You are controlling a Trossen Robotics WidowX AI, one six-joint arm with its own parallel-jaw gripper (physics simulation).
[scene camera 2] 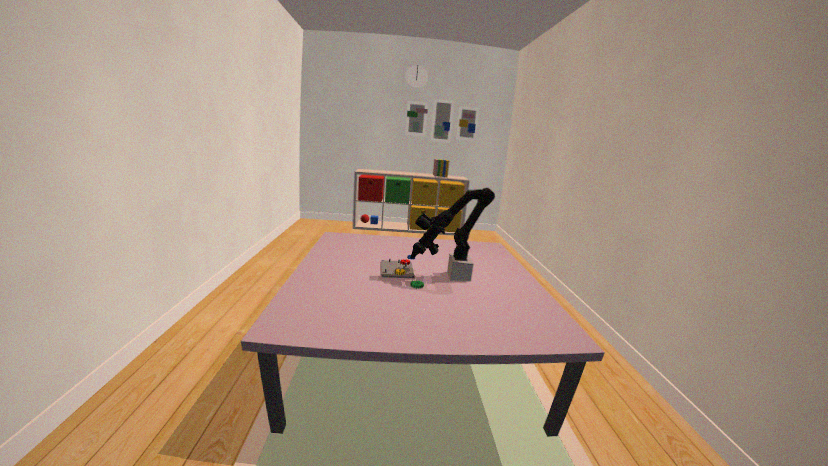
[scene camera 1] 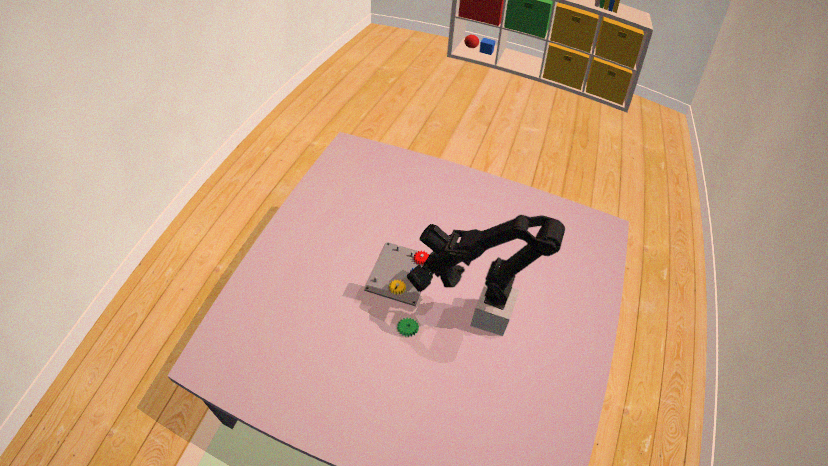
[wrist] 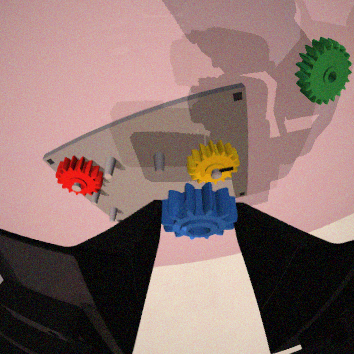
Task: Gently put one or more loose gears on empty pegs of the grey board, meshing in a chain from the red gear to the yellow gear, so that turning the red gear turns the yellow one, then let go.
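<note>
My gripper is shut on a blue gear and holds it above the grey board. The grey board lies on the table. The red gear and the yellow gear sit on its pegs, apart from each other. Several bare pegs show on the board in the wrist view, one of them a peg between the two gears. A loose green gear lies flat on the table beside the board.
The arm's grey base block stands on the pink table, to the right of the board in both scene views. A shelf unit stands on the floor by the far wall.
</note>
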